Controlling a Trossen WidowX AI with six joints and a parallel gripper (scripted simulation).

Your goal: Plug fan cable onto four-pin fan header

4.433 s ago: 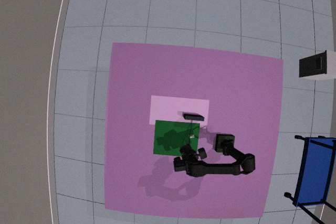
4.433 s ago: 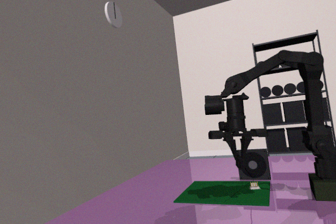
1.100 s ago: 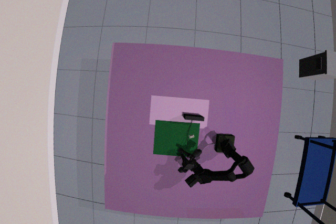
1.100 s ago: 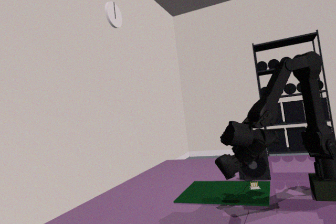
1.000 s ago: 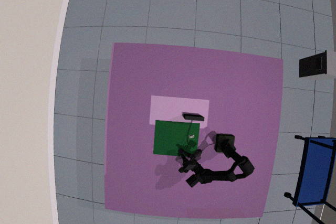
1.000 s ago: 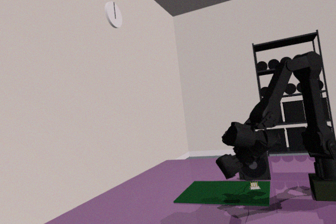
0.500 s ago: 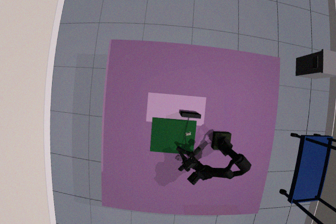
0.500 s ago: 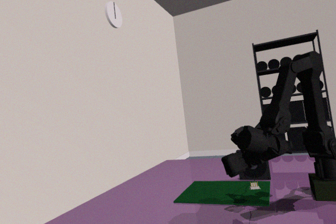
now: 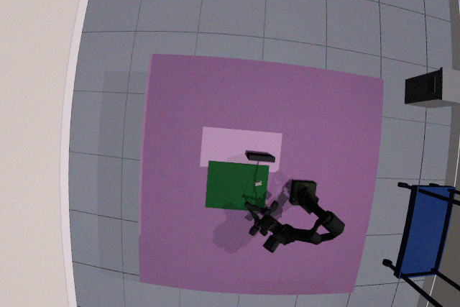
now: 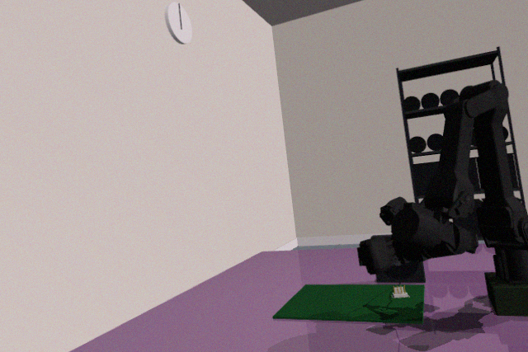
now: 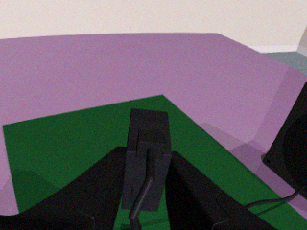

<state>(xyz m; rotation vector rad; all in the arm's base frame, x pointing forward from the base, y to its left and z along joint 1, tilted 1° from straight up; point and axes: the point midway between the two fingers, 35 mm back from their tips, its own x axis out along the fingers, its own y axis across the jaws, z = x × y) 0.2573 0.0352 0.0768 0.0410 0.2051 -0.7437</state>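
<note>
Right now my gripper tip is 50 mm short of the green board, 70 mm to the left of it and 130 mm above it. The rest, counted from my gripper tip: black fan (70 mm behind, 210 mm to the right, 60 mm below); fan plug (10 mm below).
</note>
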